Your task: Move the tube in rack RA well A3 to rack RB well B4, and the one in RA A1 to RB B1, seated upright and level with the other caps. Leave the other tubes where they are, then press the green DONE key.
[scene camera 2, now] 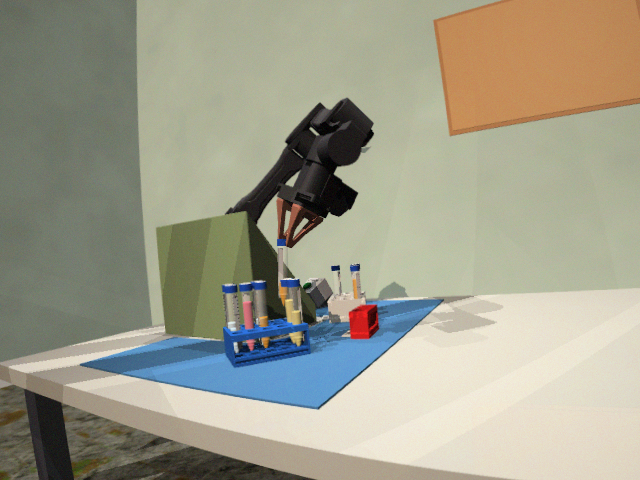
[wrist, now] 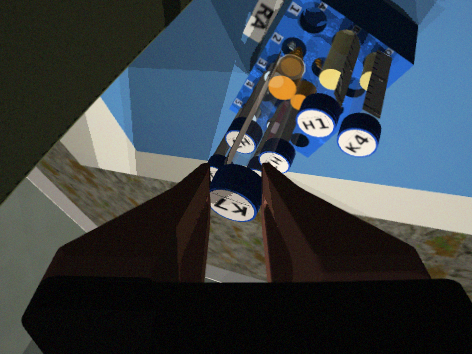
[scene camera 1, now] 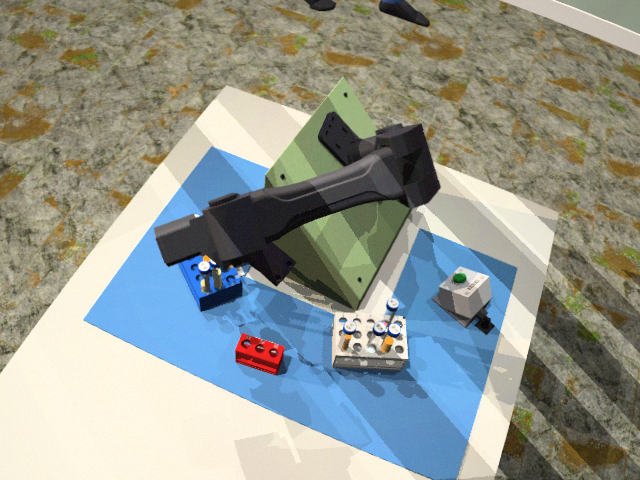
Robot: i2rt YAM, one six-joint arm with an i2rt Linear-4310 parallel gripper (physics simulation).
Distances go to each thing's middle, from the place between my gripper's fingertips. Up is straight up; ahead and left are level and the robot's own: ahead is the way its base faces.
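Grey box with green button (scene camera 1: 464, 295): my hand 43 cm to the right of it, 15 cm past it, 14 cm above it.
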